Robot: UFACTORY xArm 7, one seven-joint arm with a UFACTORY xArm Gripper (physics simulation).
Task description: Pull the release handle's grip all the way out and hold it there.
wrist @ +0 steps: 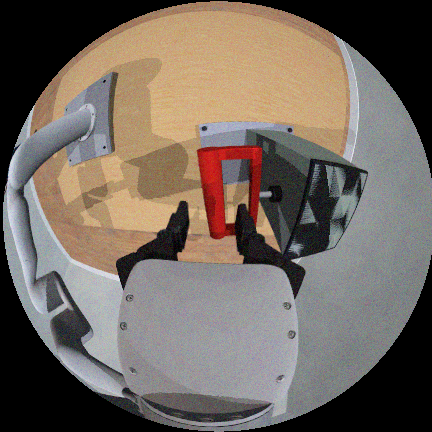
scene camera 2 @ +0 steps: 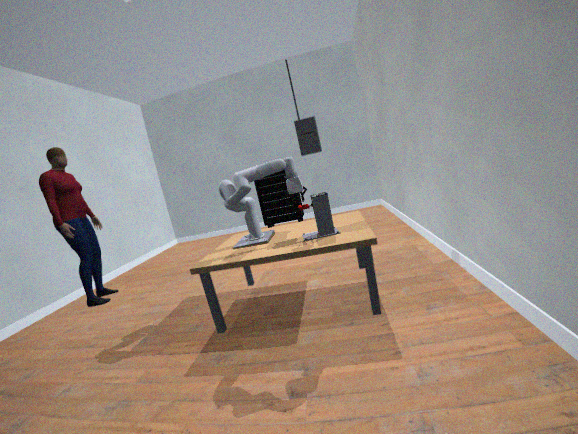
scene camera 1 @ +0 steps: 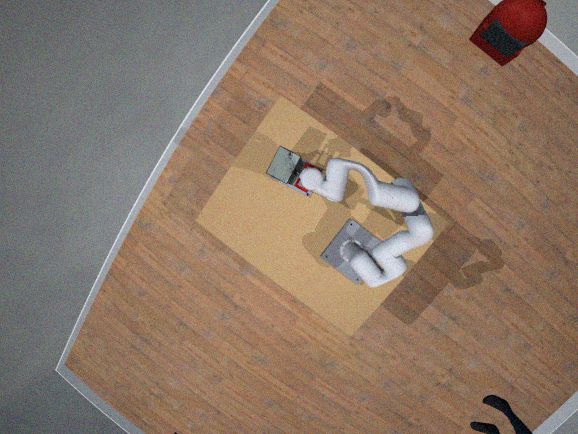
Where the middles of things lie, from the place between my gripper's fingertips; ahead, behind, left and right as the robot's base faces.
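There's a grey base plate point(wrist: 226, 133) here, 24 cm below my hand and 10 cm ahead of it.
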